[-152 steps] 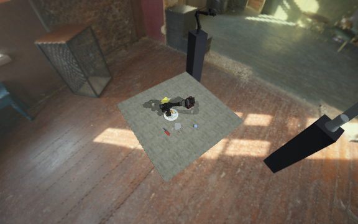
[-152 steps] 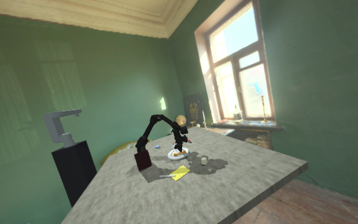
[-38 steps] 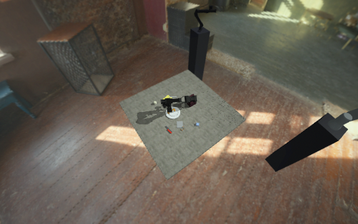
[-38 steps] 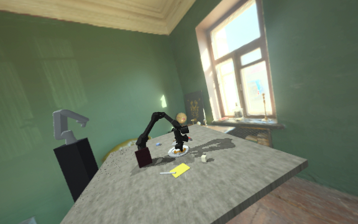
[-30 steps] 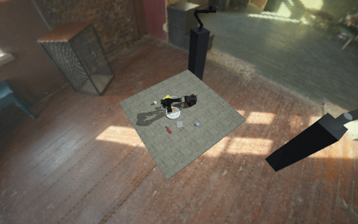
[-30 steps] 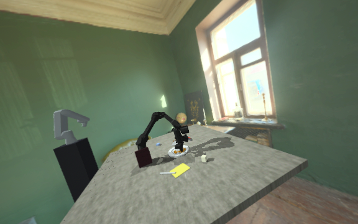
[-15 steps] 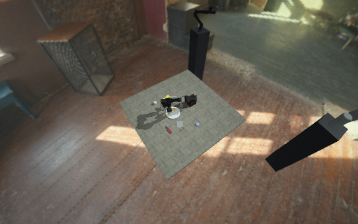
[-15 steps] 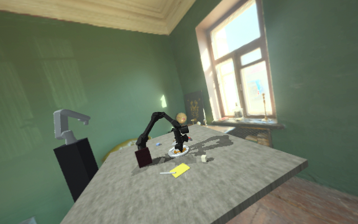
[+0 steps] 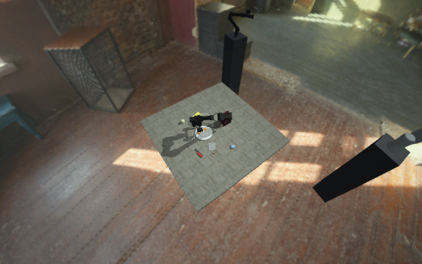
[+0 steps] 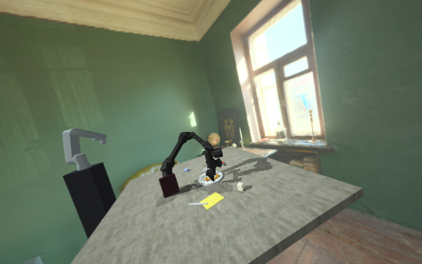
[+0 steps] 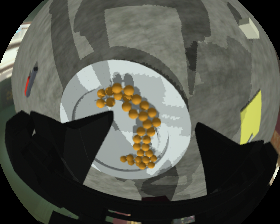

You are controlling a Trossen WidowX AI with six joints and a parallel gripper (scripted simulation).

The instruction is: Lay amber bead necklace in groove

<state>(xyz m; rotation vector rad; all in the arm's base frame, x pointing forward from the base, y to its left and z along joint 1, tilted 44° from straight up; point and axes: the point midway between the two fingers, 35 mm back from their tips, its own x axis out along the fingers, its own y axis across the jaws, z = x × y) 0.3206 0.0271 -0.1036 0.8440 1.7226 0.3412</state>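
The board lies 20 mm behind my gripper tip, 60 mm to the left of it and 20 mm below it. Also, from my gripper tip: white stick 160 mm behind, 190 mm to the right, 20 mm below; small white cube 120 mm ahead, 210 mm to the right; yellow card 70 mm behind, 210 mm to the right, 20 mm below.
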